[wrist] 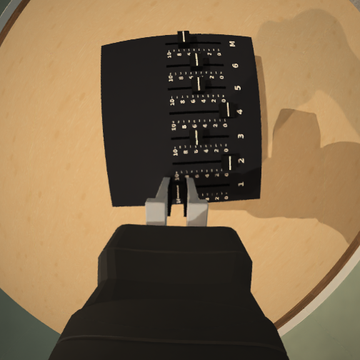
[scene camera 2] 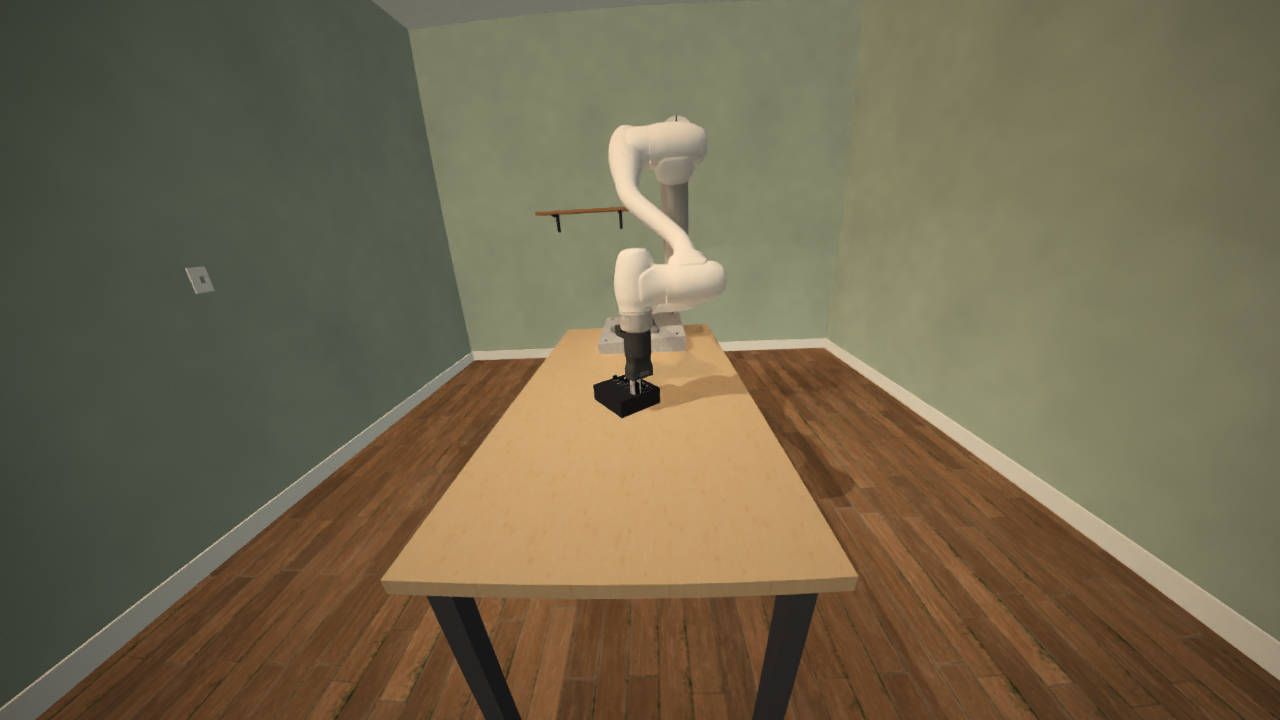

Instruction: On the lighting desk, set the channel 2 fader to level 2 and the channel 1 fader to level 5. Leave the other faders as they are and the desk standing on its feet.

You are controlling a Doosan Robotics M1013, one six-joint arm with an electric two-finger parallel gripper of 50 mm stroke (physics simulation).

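Frame: origin at the arm's base, x ahead, y left, z up, level; centimetres.
Seen in the pictures: gripper, fingertip midpoint: (scene camera 2: 635,392).
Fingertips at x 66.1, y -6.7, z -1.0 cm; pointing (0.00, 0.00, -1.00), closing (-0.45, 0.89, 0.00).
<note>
A point is followed by its place in that frame.
The black lighting desk (scene camera 2: 615,399) @(y -13.0, x 68.3, z -1.5 cm) (wrist: 135,120) stands flat on the table. In the wrist view, the channel 2 fader knob (wrist: 230,162) is at the 0 end of its slot. The channel 1 fader knob (wrist: 178,192) is near the 10 end, at roughly 9 to 10; the fingers partly hide its scale. My gripper (scene camera 2: 635,389) @(y -6.7, x 66.1, z -1.0 cm) (wrist: 177,189) points down at the desk's near edge in the wrist view, with its fingers closed in on both sides of the channel 1 knob. The desk's feet are hidden.
The channel 3 knob (wrist: 196,137) stands beside channel 2, near 6. The channel 4 knob (wrist: 228,110) is at 0. The knobs of channel 5 (wrist: 198,84), channel 6 (wrist: 197,60) and M (wrist: 183,38) are farther along. The wooden table (scene camera 2: 626,510) @(y -12.3, x 106.7, z -6.7 cm) bears the desk and the arm's base.
</note>
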